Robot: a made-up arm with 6 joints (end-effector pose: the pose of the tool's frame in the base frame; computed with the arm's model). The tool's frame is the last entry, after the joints.
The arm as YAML. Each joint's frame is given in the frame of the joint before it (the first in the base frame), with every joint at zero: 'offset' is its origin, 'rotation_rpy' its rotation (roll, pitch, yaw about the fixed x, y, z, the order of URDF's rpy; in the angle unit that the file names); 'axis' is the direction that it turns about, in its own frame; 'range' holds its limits. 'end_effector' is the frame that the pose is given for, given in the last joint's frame.
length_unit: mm
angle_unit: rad
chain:
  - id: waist
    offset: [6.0, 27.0, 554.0]
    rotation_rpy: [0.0, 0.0, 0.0]
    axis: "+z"
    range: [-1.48, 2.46]
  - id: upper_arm
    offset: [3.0, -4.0, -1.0]
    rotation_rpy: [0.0, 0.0, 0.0]
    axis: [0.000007, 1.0, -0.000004]
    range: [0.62, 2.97]
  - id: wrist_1
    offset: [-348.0, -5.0, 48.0]
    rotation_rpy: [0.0, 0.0, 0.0]
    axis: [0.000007, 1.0, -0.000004]
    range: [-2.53, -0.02]
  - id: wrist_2
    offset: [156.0, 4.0, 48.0]
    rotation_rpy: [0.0, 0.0, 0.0]
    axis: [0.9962, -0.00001, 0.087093]
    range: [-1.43, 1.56]
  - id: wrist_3
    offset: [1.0, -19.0, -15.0]
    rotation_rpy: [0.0, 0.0, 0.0]
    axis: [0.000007, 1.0, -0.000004]
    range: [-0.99, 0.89]
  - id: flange
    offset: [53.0, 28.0, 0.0]
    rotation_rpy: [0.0, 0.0, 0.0]
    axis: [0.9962, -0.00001, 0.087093]
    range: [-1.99, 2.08]
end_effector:
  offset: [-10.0, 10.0, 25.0]
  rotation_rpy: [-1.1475, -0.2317, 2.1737]
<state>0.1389 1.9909 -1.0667 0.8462 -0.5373 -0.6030</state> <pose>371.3 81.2 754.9 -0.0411 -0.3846 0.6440 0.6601</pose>
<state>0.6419 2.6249 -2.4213 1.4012 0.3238 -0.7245</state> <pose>425.2 367.9 722.7 0.3867 -0.5662 0.6825 0.2530</pose>
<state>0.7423 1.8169 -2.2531 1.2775 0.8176 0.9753</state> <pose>210.0 250.8 995.6 0.8512 -0.4321 0.2069 0.2143</pose>
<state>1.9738 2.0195 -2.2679 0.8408 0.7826 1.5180</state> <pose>-158.9 374.3 904.7 0.8872 0.0953 0.3164 0.3221</pose>
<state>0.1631 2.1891 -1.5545 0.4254 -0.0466 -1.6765</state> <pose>423.8 134.3 719.6 -0.1585 0.0793 0.9600 0.2166</pose>
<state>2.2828 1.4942 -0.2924 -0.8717 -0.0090 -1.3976</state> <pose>-62.7 107.6 716.1 0.3749 -0.1614 -0.2219 0.8855</pose>
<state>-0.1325 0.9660 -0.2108 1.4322 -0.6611 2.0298</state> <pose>15.4 11.1 756.4 0.0268 -0.7675 -0.6390 0.0434</pose>
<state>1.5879 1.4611 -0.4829 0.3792 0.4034 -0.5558</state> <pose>-28.7 188.1 760.5 -0.3316 -0.1653 -0.9217 0.1148</pose>
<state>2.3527 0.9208 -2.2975 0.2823 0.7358 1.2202</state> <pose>112.9 -71.4 1059.4 -0.9171 0.1948 -0.2098 0.2775</pose>
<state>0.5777 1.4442 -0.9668 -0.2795 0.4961 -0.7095</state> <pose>157.4 148.5 824.4 0.0195 0.0959 0.9860 0.1349</pose>
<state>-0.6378 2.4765 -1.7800 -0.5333 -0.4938 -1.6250</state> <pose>405.1 -243.3 620.1 -0.3206 0.4354 0.8017 0.2546</pose>
